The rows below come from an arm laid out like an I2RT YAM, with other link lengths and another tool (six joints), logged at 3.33 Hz.
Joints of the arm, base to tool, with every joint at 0 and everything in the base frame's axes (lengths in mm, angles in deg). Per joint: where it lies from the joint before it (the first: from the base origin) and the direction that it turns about. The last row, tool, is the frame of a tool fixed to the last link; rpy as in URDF.
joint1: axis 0 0 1 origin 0 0 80.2
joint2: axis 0 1 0 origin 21 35.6 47.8
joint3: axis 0 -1 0 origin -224.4 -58.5 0
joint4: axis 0 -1 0 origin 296.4 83.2 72.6
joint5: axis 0 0 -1 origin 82.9 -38 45.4
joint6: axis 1 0 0 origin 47.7 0 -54.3
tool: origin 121 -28 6 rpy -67.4 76.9 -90
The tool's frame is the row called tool.
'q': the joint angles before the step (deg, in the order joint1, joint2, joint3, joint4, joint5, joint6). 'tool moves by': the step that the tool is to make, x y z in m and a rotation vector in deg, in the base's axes. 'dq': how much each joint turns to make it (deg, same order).
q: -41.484, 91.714, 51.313, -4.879, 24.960, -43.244
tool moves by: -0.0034, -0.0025, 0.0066, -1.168, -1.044, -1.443
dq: -0.137, -0.853, -0.452, 0.779, 1.056, 0.875
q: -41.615, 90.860, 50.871, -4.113, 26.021, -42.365
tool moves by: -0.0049, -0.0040, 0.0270, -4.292, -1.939, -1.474
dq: -0.085, -3.677, -1.480, 2.363, 2.314, -0.565
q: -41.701, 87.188, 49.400, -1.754, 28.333, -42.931
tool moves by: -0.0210, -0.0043, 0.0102, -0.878, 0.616, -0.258
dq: -2.626, -4.669, -2.955, -0.349, -1.178, -2.613
